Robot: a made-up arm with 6 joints. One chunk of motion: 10 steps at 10 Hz.
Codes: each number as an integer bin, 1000 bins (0 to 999) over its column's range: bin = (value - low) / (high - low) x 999, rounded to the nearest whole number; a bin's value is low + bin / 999 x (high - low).
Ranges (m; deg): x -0.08..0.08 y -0.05..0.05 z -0.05..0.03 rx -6..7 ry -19..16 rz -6..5
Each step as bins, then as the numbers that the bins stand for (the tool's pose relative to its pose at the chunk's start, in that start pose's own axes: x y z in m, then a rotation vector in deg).
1 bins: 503 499 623 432 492 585
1 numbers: 0.0006 -0.0001 -0.0001 -0.38 -1.76 0.44
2 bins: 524 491 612 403 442 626
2 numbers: 0.0039 -0.0009 -0.0010 -0.76 -3.51 0.89
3 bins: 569 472 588 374 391 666
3 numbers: 0.0111 -0.0028 -0.0029 -1.13 -5.30 1.33
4 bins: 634 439 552 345 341 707
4 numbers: 0.0215 -0.0061 -0.0058 -1.51 -7.05 1.78
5 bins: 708 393 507 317 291 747
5 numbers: 0.0334 -0.0107 -0.0094 -1.87 -8.80 2.23
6 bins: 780 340 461 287 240 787
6 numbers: 0.0449 -0.0160 -0.0131 -2.27 -10.59 2.67
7 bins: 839 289 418 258 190 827
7 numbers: 0.0544 -0.0211 -0.0165 -2.64 -12.34 3.11
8 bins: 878 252 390 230 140 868
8 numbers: 0.0606 -0.0248 -0.0188 -3.01 -14.10 3.56
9 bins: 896 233 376 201 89 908
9 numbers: 0.0635 -0.0267 -0.0199 -3.38 -15.88 4.00
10 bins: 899 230 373 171 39 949
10 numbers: 0.0640 -0.0270 -0.0201 -3.77 -17.63 4.45
